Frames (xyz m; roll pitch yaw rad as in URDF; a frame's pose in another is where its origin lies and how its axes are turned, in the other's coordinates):
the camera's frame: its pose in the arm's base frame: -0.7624 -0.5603 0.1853 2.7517 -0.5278 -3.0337
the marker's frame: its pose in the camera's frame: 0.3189 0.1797 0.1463 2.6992 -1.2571 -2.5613
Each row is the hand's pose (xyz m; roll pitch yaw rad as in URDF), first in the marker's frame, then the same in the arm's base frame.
Working: the marker's frame: its pose in the arm's base frame: -1.0937 -0.3731 0.2880 2.7039 1.2395 2.5675

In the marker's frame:
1: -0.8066 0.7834 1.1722 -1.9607 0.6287 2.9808
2: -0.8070 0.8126 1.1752 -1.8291 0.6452 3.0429
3: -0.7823 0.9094 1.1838 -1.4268 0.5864 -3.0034
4: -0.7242 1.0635 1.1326 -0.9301 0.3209 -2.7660
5: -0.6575 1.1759 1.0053 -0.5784 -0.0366 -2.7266
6: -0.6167 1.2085 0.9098 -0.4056 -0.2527 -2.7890
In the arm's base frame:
1: 0.3611 0.1228 0.8134 -1.9135 -1.2409 2.9872
2: 0.3686 0.1509 0.8169 -1.9585 -1.2223 3.1352
3: 0.3850 0.2490 0.8044 -2.2207 -1.1873 -2.5854
4: 0.3445 0.4156 0.7858 -2.5389 -1.0753 -1.8094
5: 0.2229 0.5513 0.7757 -2.7175 -0.9247 -1.1932
6: 0.1261 0.6008 0.7698 -2.8031 -0.8323 -0.8709

